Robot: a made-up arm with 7 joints.
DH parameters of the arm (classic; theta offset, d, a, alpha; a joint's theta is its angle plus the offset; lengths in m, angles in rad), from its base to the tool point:
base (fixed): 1.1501 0 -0.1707 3.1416
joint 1: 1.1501 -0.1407 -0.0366 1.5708
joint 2: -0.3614 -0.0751 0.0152 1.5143
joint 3: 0 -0.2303 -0.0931 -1.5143
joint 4: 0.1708 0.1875 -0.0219 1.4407
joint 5: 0 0.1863 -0.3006 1.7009
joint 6: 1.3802 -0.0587 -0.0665 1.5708
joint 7: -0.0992 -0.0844 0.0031 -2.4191
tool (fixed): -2.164 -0.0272 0 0
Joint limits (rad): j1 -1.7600..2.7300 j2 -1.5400..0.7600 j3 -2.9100..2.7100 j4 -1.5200..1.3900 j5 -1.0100..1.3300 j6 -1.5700..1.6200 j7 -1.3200..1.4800
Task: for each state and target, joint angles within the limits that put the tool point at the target. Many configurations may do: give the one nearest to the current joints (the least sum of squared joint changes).
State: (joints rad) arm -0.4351 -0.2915 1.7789 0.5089 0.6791 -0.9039 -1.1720
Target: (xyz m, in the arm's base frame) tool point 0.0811 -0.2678 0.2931
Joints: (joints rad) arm -0.3573 0.0798 1.6852 0.5819 1.1636 -0.7410 -1.1947
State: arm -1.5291 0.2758 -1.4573 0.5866 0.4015 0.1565 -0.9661
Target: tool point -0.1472 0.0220 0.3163
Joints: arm -1.3646 0.3424 -1.6676 0.8636 0.2539 0.1546 -0.9537
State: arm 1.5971 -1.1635 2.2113 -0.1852 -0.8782 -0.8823 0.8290
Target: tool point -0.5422 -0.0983 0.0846
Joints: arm 1.0761 -1.2037 2.1802 0.5797 0.0242 -1.0228 0.9195
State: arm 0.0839 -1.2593 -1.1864 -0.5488 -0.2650 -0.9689 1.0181
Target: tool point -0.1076 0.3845 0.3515
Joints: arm -0.2770 -1.3800 -1.1499 -0.5569 -0.3679 -0.9667 0.9963
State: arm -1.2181 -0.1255 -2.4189 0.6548 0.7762 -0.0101 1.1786
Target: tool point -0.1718 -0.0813 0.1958
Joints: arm -1.0981 0.0634 -2.4573 0.4521 1.1794 0.1594 1.1949
